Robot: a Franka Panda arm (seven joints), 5 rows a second.
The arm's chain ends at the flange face. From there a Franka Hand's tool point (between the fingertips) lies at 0.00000 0.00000 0.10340 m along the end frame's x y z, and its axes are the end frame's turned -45 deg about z.
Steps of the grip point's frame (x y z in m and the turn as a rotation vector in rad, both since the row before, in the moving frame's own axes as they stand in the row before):
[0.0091, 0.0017, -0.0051, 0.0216, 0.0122, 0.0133]
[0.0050, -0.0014, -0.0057, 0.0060, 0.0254, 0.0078]
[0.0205, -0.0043, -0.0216, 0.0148, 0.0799, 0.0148]
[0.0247, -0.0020, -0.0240, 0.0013, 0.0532, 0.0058]
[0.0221, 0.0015, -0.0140, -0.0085, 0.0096, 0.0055]
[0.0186, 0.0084, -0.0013, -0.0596, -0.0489, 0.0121]
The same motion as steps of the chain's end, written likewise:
[0.0083, -0.0028, -0.0051, 0.0239, -0.0066, 0.0133]
[0.0011, -0.0022, -0.0057, 0.0222, 0.0137, 0.0078]
[0.0066, -0.0107, -0.0213, 0.0670, 0.0460, 0.0148]
[0.0122, -0.0149, -0.0239, 0.0385, 0.0367, 0.0058]
[0.0154, -0.0145, -0.0140, 0.0008, 0.0128, 0.0055]
[0.0184, -0.0151, -0.0010, -0.0767, 0.0076, 0.0121]

